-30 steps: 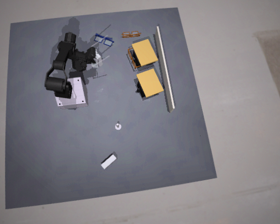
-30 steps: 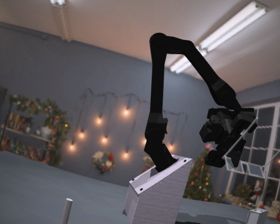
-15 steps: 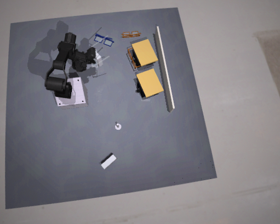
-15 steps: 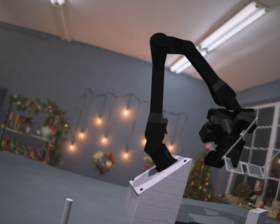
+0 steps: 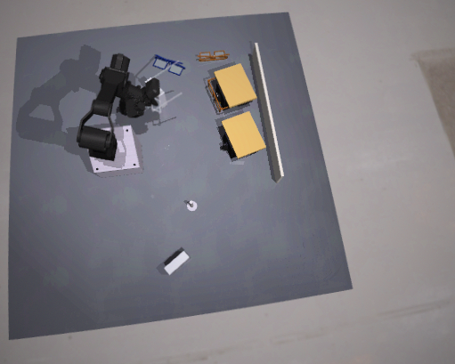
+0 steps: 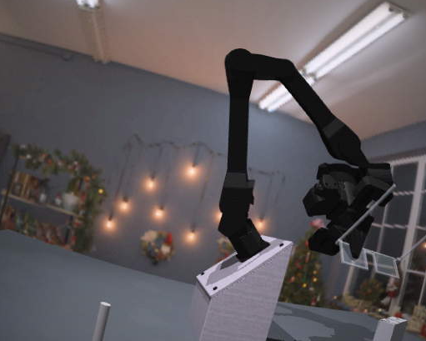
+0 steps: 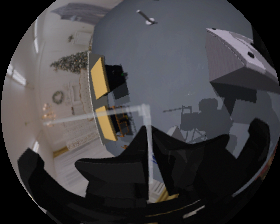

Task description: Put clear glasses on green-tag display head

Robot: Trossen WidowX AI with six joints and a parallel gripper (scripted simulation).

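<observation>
The white peg is 10 cm ahead of my gripper tip, 34 cm to the right of it and 18 cm below it. The rest, counted from my gripper tip: long white wall (43 cm ahead, 3 cm to the left, 15 cm below).
</observation>
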